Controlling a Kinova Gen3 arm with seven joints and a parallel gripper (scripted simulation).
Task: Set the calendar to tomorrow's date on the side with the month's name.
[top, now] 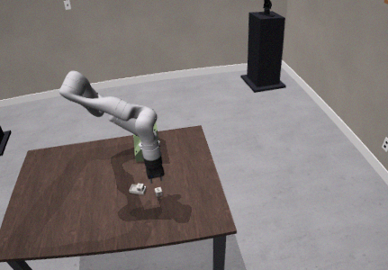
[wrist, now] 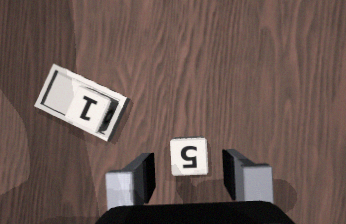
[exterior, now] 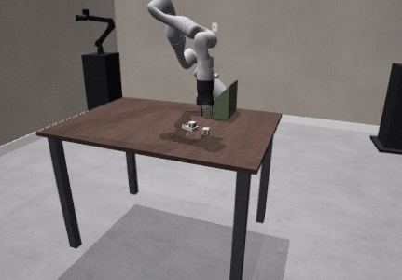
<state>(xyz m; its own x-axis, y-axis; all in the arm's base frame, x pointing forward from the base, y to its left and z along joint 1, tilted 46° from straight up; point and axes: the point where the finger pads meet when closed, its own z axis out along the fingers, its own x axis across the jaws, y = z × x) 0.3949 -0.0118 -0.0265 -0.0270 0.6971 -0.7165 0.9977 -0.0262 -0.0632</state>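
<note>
Right now my hand is 90 mm above the digit cube. The rest, counted from my hand: white calendar tray (100 mm below, 90 mm to the right, 50 mm behind); then white cube (80 mm to the right, 80 mm below, 40 mm behind).
</note>
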